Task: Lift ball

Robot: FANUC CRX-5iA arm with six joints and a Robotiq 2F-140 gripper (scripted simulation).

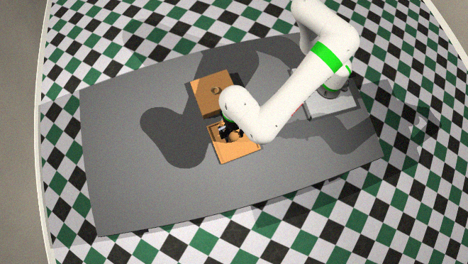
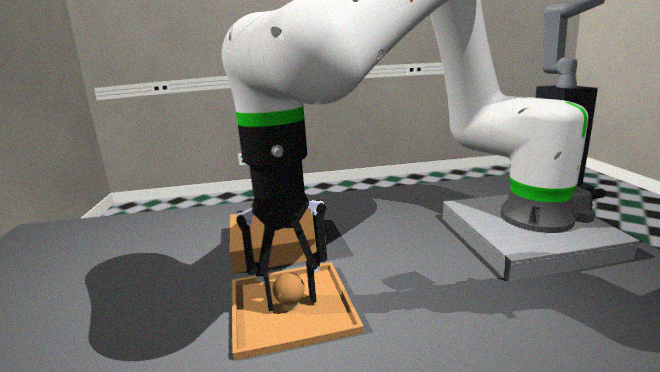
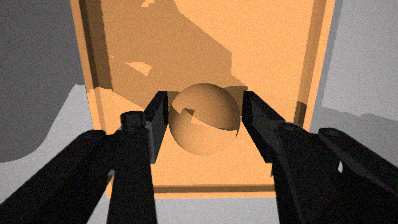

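Now: the tray 3 cm below my hand. The rest, counted from my hand: tan ball right at my hand.
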